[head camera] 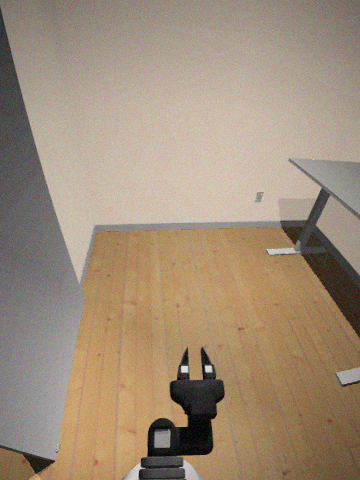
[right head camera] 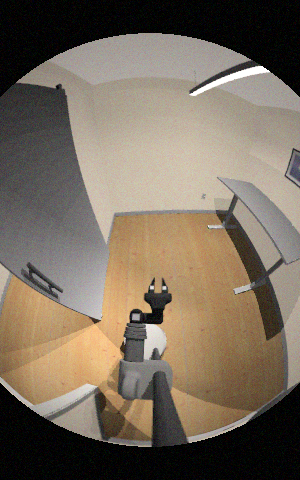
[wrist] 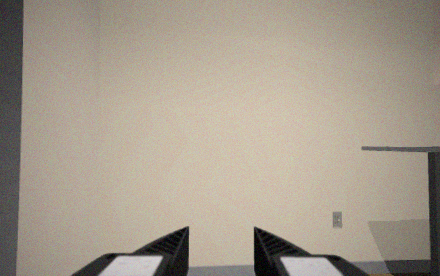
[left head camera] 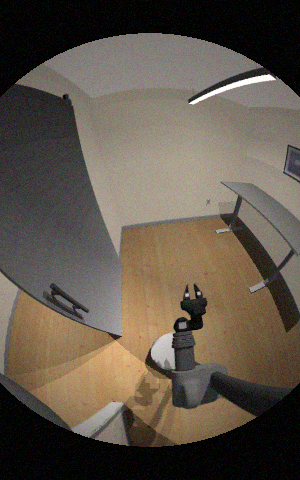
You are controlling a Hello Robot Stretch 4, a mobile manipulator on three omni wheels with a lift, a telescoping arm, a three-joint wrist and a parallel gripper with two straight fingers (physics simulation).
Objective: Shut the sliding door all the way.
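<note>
The sliding door is a tall grey panel on the left side. Its dark bar handle is near the door's near edge in the left and right head camera views. Floor and a strip of wall show beyond that near edge. My gripper is open and empty. It is to the right of the door, apart from it, and points toward the far wall. The handle does not show in the wrist view.
A grey table stands along the right wall, with its feet on the wooden floor. A wall outlet is on the far wall. A white-topped wall end is at the lower left.
</note>
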